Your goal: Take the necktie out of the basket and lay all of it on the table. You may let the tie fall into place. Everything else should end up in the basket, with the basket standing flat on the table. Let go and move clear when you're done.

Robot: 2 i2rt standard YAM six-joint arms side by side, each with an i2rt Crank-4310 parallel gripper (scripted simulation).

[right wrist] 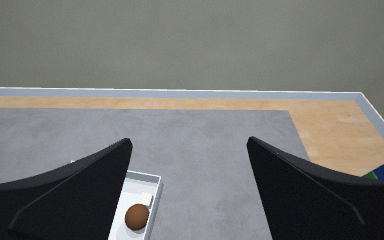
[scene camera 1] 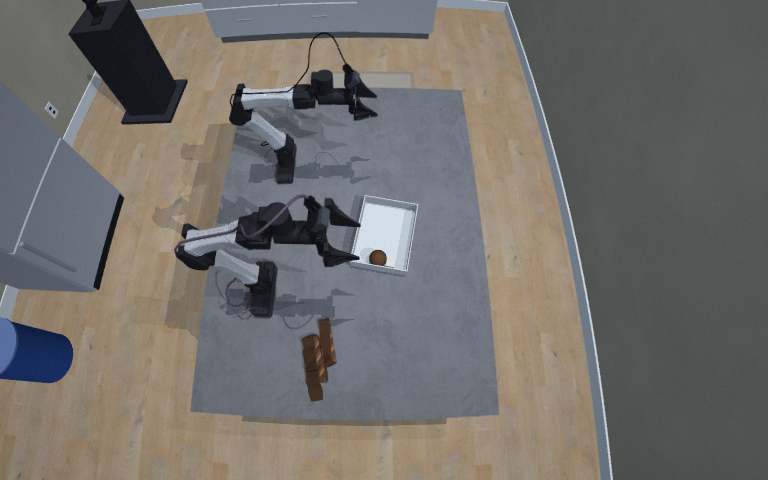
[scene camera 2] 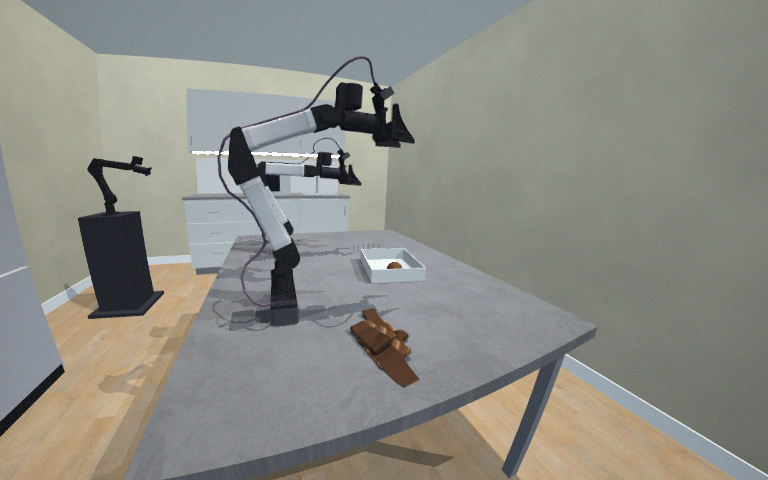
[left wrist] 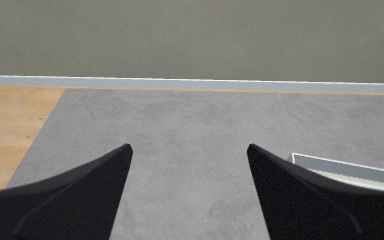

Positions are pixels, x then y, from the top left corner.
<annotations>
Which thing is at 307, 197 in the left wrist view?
The left gripper.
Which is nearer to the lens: the white basket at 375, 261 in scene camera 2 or the brown necktie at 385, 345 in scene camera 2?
The brown necktie.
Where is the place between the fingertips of the right gripper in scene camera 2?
407, 143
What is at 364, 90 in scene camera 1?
The left gripper.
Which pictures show the right gripper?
The right wrist view, scene camera 1 and scene camera 2 only.
</annotations>
